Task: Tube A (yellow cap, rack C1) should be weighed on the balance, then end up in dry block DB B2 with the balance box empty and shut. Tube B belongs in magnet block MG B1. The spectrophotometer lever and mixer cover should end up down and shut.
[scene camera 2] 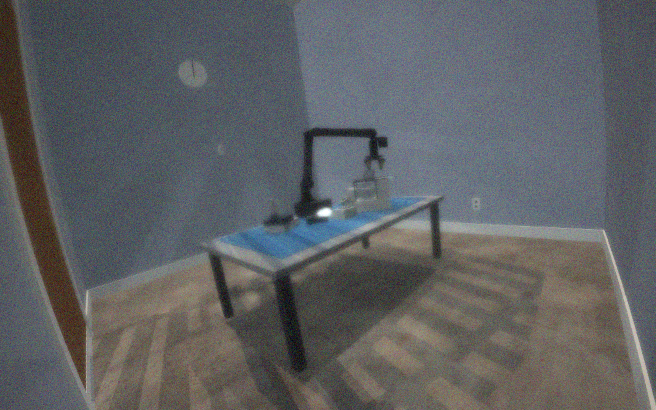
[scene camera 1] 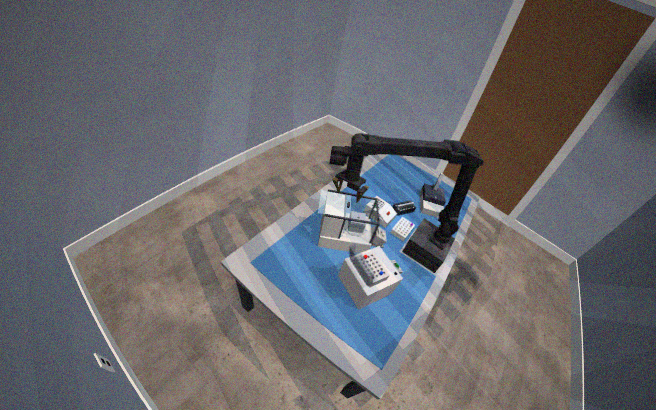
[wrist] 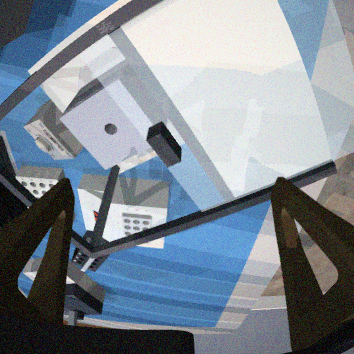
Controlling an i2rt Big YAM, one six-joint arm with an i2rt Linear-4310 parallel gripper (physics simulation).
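My gripper [scene camera 1: 349, 192] [scene camera 2: 375, 166] [wrist: 173, 187] is open and empty, above the glass balance box [scene camera 1: 347, 244]. In the wrist view, a grey weighing block [wrist: 90, 120] with one round hole stands inside the box, left of the fingers' midline. A glass panel with a black handle [wrist: 164, 144] lies beside it, towards the right. Tube A's yellow cap does not show in any view. A black block with holes [scene camera 1: 404, 207], perhaps the magnet block, stands behind the white rack [scene camera 1: 400, 229] [wrist: 35, 182]. Tube B cannot be told apart. A dark device [scene camera 1: 433, 194] has an upright lever [scene camera 1: 440, 180].
A white device with a red mark and holes [scene camera 1: 384, 211] [wrist: 145, 225] stands beside the balance. A large white machine [scene camera 1: 356, 287] with red and blue caps in its grey block stands nearby. A small grey box [wrist: 52, 132] is beside the balance. Black frame bars [wrist: 215, 206] cross below my fingers.
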